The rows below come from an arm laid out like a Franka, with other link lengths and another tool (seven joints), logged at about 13 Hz.
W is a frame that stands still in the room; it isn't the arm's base.
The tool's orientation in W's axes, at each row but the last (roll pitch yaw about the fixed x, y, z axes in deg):
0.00, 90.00, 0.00
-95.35, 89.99, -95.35
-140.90, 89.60, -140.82
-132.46, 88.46, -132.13
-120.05, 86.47, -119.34
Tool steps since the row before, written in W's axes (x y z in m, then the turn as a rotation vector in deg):
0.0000, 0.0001, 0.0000, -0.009, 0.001, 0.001
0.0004, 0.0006, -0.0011, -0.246, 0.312, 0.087
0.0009, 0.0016, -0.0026, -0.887, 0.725, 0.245
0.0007, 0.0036, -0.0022, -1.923, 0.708, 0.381
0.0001, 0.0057, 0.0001, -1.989, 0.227, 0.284
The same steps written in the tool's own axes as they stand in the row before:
0.0000, 0.0001, 0.0000, -0.001, 0.001, -0.009
0.0011, 0.0006, 0.0004, -0.087, 0.312, -0.246
0.0026, 0.0016, 0.0009, -0.243, 0.725, -0.887
0.0021, 0.0036, 0.0008, -0.360, 0.712, -1.926
-0.0004, 0.0057, 0.0002, -0.236, 0.238, -1.994

